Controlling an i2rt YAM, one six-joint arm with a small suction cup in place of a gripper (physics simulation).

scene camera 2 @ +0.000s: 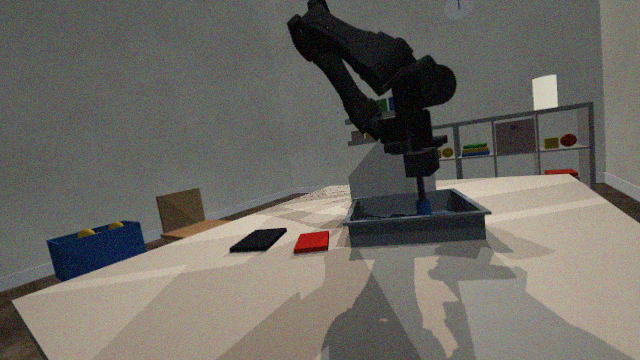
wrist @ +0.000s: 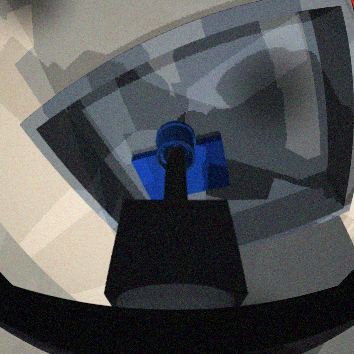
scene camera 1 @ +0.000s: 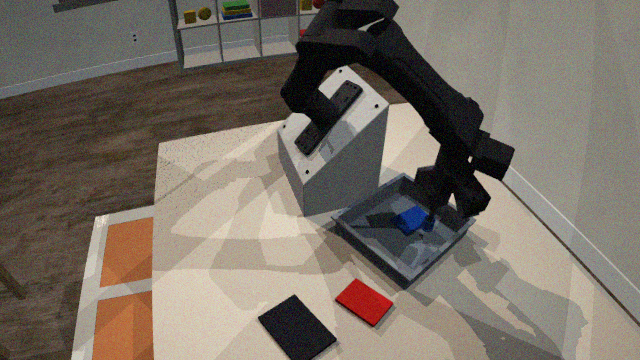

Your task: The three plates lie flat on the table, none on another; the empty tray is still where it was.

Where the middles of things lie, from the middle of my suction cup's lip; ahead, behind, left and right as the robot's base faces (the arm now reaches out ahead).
The blue plate point(wrist: 209, 171) lies 5 cm behind my suction cup and 4 cm below it. From my suction cup the other things lie so: red plate point(scene camera 1: 361, 300): 21 cm to the right, 8 cm ahead, 4 cm below; black plate point(scene camera 1: 290, 323): 35 cm to the right, 8 cm ahead, 4 cm below.
